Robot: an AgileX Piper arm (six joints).
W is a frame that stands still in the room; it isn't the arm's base.
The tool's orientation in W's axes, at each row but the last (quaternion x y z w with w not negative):
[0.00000, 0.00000, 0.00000, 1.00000]
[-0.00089, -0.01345, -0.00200, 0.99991]
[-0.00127, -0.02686, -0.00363, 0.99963]
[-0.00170, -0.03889, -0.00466, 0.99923]
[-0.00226, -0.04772, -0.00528, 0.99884]
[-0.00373, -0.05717, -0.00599, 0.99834]
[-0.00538, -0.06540, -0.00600, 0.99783]
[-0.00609, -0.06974, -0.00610, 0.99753]
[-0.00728, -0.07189, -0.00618, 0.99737]
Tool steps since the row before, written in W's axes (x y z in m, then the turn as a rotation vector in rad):
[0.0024, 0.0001, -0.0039, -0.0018, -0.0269, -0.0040]
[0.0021, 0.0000, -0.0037, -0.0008, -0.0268, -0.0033]
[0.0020, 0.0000, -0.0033, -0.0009, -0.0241, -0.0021]
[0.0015, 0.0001, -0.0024, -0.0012, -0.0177, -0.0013]
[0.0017, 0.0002, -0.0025, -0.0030, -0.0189, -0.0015]
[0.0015, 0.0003, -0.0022, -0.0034, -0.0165, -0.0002]
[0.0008, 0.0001, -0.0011, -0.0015, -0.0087, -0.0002]
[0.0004, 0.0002, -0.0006, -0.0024, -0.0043, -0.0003]
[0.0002, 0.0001, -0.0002, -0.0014, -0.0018, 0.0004]
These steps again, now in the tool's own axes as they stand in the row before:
[0.0024, 0.0001, -0.0039, -0.0018, -0.0269, -0.0040]
[0.0020, 0.0000, -0.0038, -0.0008, -0.0268, -0.0033]
[0.0018, 0.0000, -0.0034, -0.0008, -0.0241, -0.0021]
[0.0013, 0.0001, -0.0025, -0.0011, -0.0177, -0.0013]
[0.0015, 0.0002, -0.0026, -0.0029, -0.0189, -0.0013]
[0.0012, 0.0003, -0.0024, -0.0032, -0.0165, 0.0001]
[0.0006, 0.0001, -0.0012, -0.0014, -0.0087, -0.0001]
[0.0003, 0.0002, -0.0006, -0.0024, -0.0043, 0.0000]
[0.0002, 0.0001, -0.0002, -0.0013, -0.0018, 0.0006]

